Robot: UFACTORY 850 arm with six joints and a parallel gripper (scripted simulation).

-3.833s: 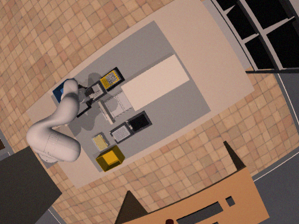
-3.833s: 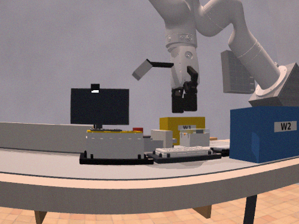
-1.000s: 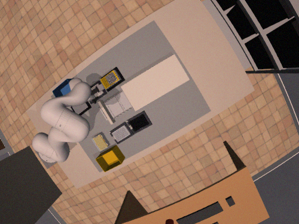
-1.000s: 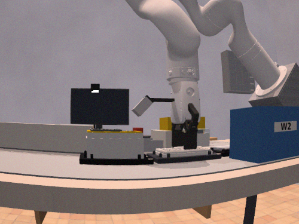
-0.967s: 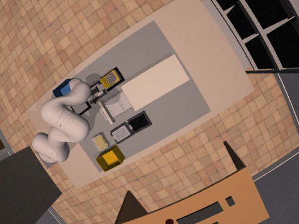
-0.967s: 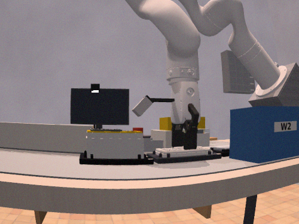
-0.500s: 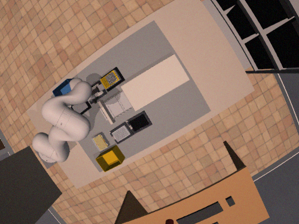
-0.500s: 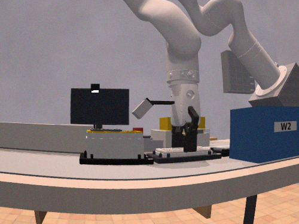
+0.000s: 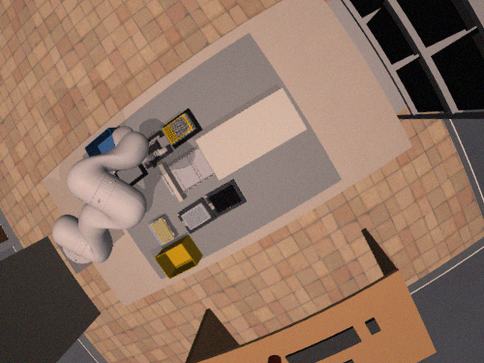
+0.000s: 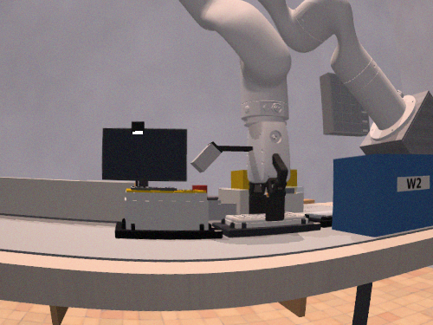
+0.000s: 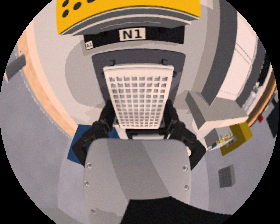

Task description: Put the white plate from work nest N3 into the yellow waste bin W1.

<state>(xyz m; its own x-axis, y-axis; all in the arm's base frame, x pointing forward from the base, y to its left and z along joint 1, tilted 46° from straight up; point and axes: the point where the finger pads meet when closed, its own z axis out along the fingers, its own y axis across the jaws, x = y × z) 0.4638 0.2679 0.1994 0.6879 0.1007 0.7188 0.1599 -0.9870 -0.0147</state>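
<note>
The white plate is 1 cm below my hand. From my hand the other things lie so: yellow tip box (16 cm ahead, 4 cm to the left, 2 cm above); blue bin W2 (21 cm behind, 9 cm to the left, 1 cm above); drawer (15 cm ahead, 15 cm to the right, 1 cm below).
</note>
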